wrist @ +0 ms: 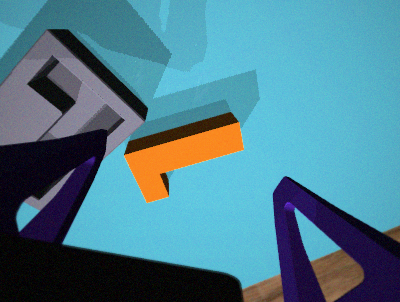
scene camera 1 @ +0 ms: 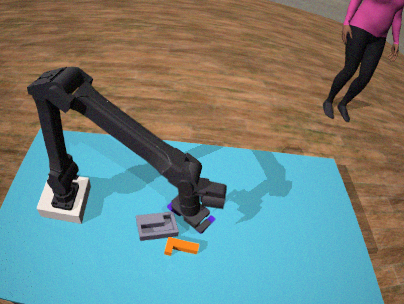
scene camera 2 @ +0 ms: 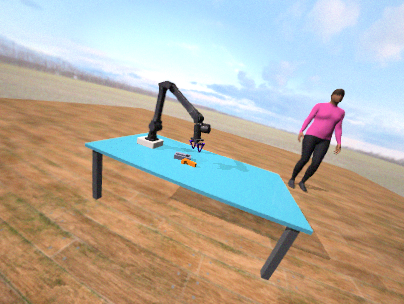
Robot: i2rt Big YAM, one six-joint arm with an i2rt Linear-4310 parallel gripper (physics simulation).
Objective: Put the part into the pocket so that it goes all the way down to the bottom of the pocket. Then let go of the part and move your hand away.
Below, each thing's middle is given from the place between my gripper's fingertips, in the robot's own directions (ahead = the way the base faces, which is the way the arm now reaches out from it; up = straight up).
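Scene:
The grey pocket block [scene camera 1: 158, 225] is 100 mm below my hand, 30 mm to the left of my hand and 110 mm behind my hand. As for the orange L-shaped part [wrist: 149, 158], my hand is 20 mm past it, 100 mm above it and 40 mm to the left of it.

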